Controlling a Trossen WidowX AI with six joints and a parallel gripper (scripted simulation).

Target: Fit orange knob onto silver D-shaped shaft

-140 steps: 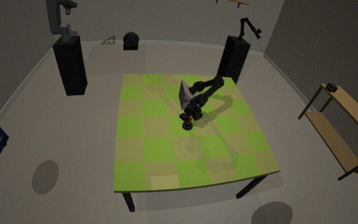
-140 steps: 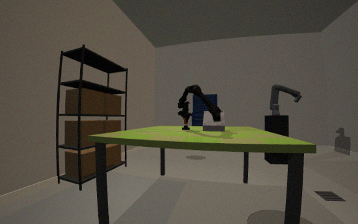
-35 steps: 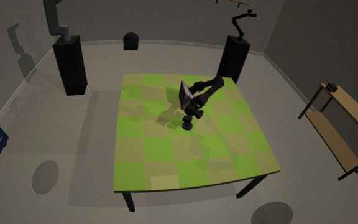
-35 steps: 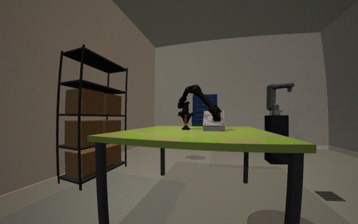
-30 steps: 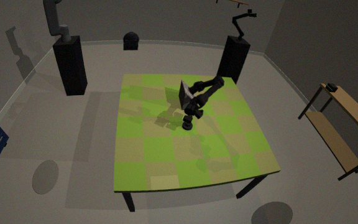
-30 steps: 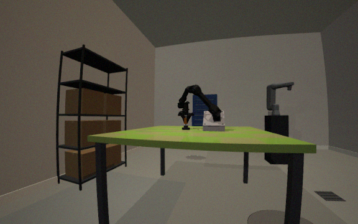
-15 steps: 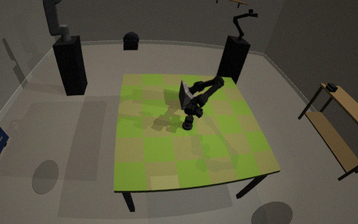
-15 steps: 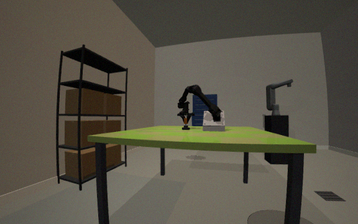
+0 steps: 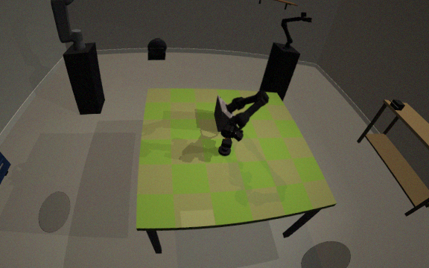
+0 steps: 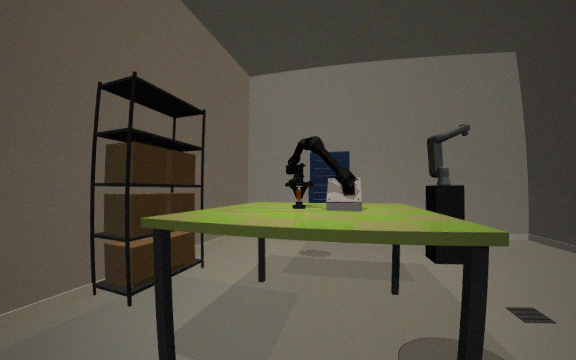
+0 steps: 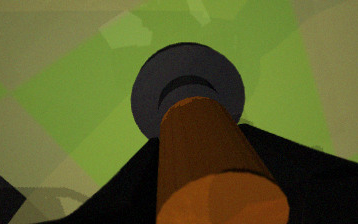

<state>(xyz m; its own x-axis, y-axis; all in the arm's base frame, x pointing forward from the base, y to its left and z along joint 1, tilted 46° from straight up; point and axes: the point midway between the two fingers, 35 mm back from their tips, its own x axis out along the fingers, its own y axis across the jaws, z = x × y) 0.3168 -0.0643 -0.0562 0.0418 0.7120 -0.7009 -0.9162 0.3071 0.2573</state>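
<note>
My gripper tip is 30 mm below the orange knob. Also, from my gripper tip: round pedestal: 40 mm below.
</note>
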